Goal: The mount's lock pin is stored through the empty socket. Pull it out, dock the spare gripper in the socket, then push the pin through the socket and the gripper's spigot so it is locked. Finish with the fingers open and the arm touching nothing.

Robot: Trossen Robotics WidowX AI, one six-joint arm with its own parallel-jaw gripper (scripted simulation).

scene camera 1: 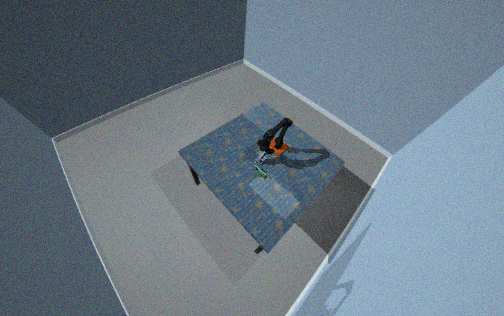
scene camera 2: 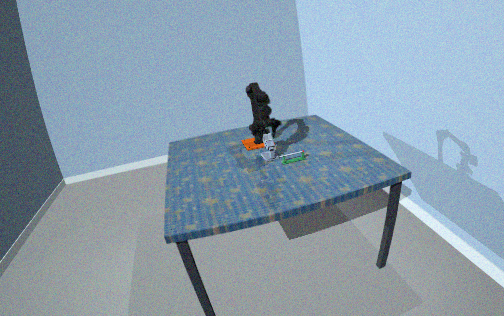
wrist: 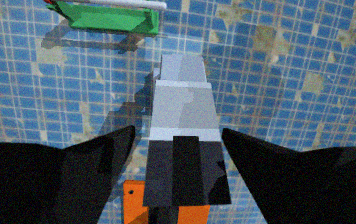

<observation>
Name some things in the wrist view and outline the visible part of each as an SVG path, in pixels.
My gripper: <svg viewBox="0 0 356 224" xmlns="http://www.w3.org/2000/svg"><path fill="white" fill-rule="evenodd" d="M223 129L222 140L228 151L227 153L244 179L244 183L254 197L253 199L267 224L356 224L356 146L331 147L300 152L229 128ZM135 126L127 126L96 139L93 138L64 149L53 148L39 143L0 142L0 224L97 224L115 186L114 184L130 155L129 153L135 138Z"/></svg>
A spare gripper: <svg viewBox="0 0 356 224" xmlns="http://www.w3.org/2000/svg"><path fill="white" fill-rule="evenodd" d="M156 80L142 207L231 204L211 83Z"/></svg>
</observation>
